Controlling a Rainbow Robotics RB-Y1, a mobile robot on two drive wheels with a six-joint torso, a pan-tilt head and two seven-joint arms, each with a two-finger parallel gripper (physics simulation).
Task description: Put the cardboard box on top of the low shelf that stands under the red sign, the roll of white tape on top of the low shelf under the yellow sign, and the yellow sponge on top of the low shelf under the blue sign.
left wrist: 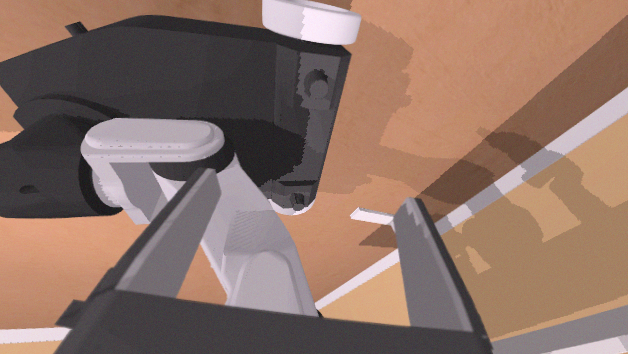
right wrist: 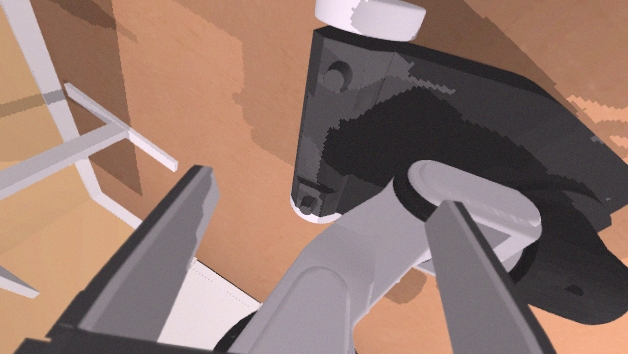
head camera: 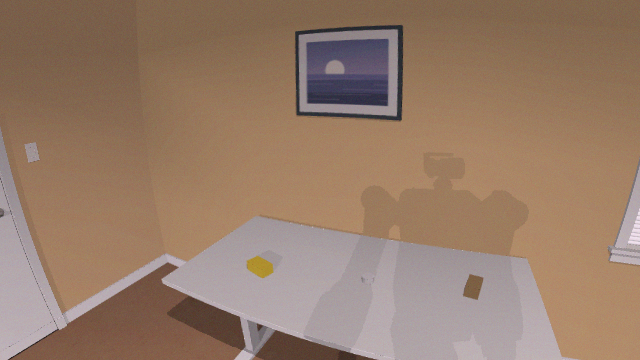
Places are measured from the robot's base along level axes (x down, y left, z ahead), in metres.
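Pixels of known places: left gripper, fingertip midpoint: (left wrist: 310, 194); right gripper, fingertip midpoint: (right wrist: 326, 197).
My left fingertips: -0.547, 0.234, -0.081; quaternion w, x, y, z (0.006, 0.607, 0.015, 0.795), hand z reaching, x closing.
Behind a point stands the place of what it marks, as x, y, z.
The yellow sponge (head camera: 260, 267) {-0.766, 0.299, 0.930} lies on the left part of the white table (head camera: 310, 250) {-0.720, 0.110, 1.163} in the head view. The roll of white tape (head camera: 368, 279) {-0.743, -0.143, 0.895} lies near the table's middle. The small brown cardboard box (head camera: 473, 287) {-0.770, -0.541, 0.776} stands on the right part of the table. My left gripper (left wrist: 310, 194) {-0.547, 0.234, -0.081} is open and empty in the left wrist view, beside the robot's dark base. My right gripper (right wrist: 326, 197) {-0.547, -0.233, -0.084} is open and empty in the right wrist view. Neither gripper shows in the head view. The low shelves and the coloured signs do not show in these views.
A framed picture (head camera: 350, 110) {-1.356, -0.077, 1.392} hangs on the tan wall behind the table. A door (head camera: 25, 280) {-0.455, 1.927, 0.960} and a light switch (head camera: 32, 152) {-1.219, 1.838, 1.220} are at the left, a window frame (head camera: 625, 255) {-0.797, -1.420, 0.869} at the right. A white table leg (head camera: 249, 334) {-0.169, 0.467, 1.109} (right wrist: 55, 160) {-0.333, 0.458, 1.120} stands on the brown floor.
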